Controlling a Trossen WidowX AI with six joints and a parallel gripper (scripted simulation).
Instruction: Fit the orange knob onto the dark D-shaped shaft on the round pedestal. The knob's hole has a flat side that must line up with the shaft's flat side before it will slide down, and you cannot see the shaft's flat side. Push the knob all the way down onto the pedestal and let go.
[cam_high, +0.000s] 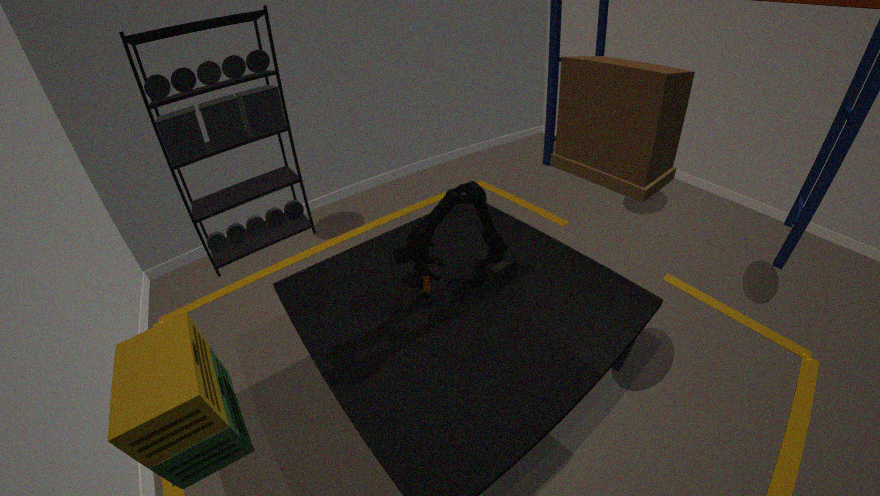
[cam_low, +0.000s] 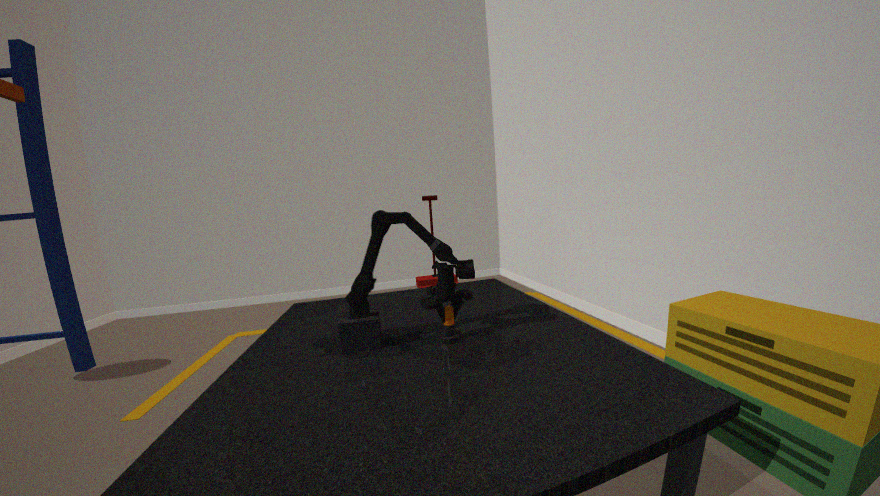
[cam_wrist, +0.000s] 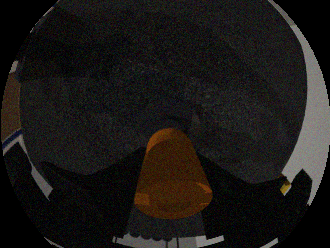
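The orange knob lies 2 cm above my gripper tip. From my gripper tip the other things lie so: round pedestal (4 cm below).
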